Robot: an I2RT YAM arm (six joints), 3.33 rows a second.
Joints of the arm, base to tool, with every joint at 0 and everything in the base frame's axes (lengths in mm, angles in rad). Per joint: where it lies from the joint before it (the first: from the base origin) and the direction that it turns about. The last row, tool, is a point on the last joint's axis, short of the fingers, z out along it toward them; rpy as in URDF.
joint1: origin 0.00 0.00 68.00 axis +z
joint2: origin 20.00 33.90 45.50 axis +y
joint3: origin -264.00 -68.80 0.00 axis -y
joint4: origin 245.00 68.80 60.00 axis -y
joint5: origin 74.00 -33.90 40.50 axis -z
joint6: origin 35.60 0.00 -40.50 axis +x
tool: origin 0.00 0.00 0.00 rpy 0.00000 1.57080 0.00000
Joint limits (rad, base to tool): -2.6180..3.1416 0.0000..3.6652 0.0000..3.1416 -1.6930..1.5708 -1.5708..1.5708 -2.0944..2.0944
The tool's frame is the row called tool.
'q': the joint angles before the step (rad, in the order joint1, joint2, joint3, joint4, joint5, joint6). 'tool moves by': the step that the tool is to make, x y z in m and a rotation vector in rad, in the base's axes. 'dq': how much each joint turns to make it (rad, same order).
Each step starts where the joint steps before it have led.
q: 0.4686, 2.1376, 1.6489, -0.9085, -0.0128, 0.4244
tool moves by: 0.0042, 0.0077, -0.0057, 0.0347, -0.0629, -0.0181
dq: 0.0118, 0.0057, -0.0210, 0.0989, 0.0042, 0.0297
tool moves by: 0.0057, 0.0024, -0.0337, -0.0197, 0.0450, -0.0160
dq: -0.0011, 0.0830, 0.0000, 0.0342, 0.0000, 0.0152
